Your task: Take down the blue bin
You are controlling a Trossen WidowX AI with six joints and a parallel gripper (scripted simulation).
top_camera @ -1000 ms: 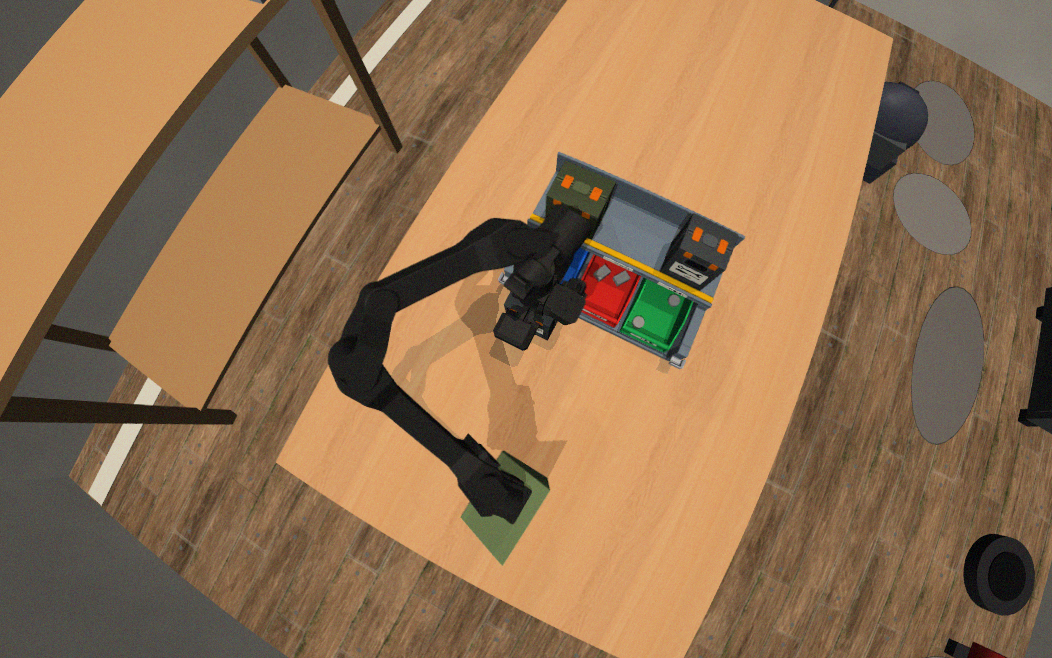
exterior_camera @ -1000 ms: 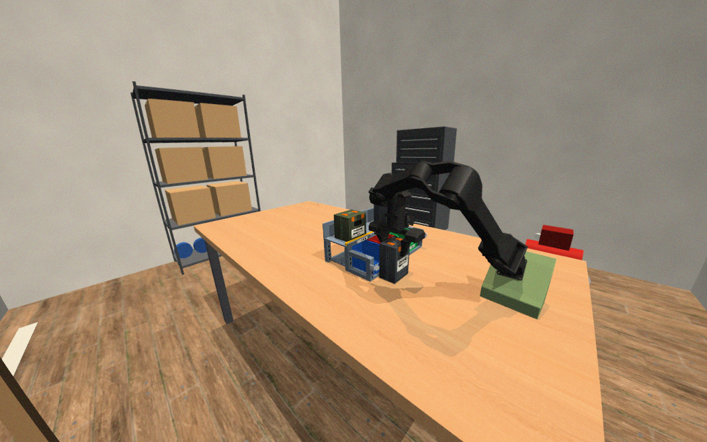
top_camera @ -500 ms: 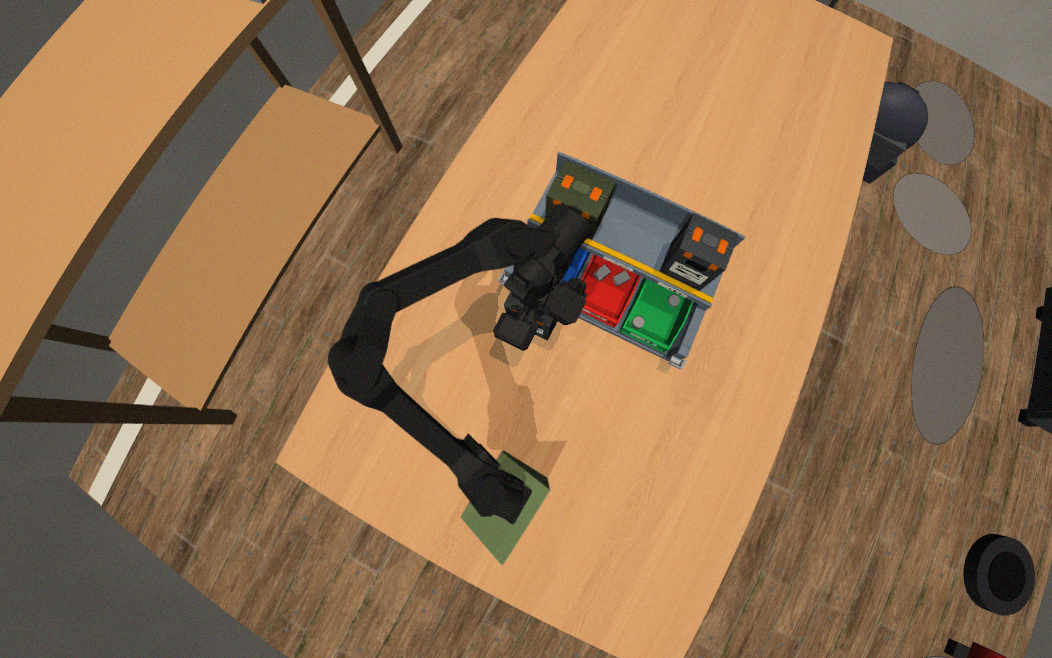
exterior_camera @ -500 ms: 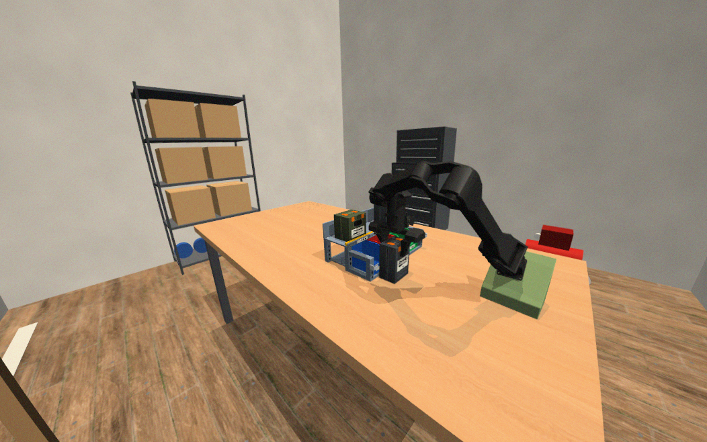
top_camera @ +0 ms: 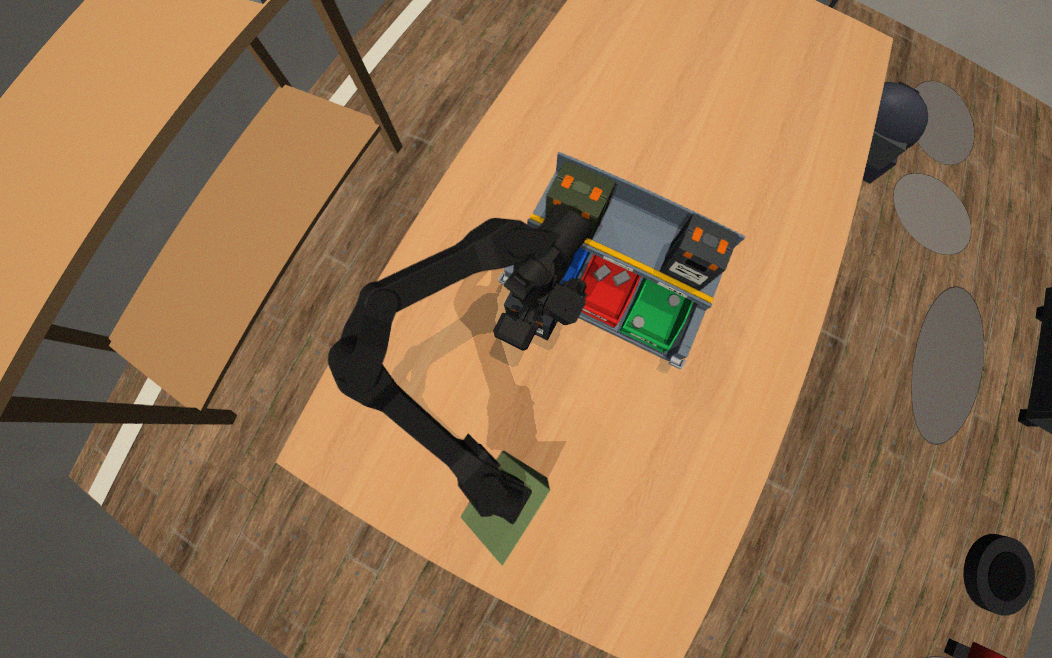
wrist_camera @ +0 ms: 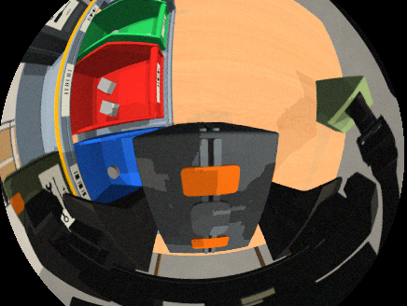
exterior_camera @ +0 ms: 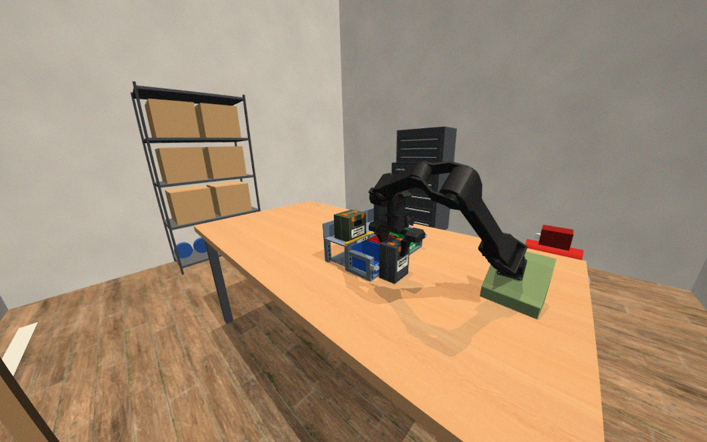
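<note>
The blue open bin is 120 mm ahead of my hand, 80 mm below it and 10 mm to the left of it. Also, from my hand: olive case: 200 mm ahead, 30 mm above, 20 mm to the left; then red bin: 120 mm ahead, 100 mm to the right, 80 mm below; then green bin: 210 mm to the right, 130 mm ahead, 80 mm below.
</note>
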